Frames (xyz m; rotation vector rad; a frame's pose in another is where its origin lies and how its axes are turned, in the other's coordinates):
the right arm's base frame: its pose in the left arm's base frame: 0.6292 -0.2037 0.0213 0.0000 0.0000 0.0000
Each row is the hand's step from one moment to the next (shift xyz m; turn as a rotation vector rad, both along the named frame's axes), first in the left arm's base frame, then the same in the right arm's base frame.
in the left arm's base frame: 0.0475 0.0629 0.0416 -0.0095 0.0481 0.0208
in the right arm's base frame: 0.0475 0.0629 0.0416 -0.0095 0.0481 0.0208
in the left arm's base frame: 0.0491 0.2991 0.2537 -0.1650 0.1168 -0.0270
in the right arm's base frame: 0.0491 0.2991 0.2537 -0.1650 0.1168 -0.0270
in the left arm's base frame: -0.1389 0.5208 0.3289 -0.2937 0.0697 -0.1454
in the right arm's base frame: -0.1389 0.5208 0.3289 -0.2937 0.0697 -0.1454
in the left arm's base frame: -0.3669 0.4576 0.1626 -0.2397 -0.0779 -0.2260
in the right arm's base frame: -0.3669 0.4576 0.1626 -0.2397 -0.0779 -0.2260
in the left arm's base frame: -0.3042 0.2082 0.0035 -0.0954 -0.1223 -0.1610
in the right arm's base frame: -0.3042 0.2082 0.0035 -0.0954 -0.1223 -0.1610
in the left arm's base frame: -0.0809 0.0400 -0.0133 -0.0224 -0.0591 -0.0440
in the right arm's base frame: -0.0809 0.0400 -0.0133 -0.0224 -0.0591 -0.0440
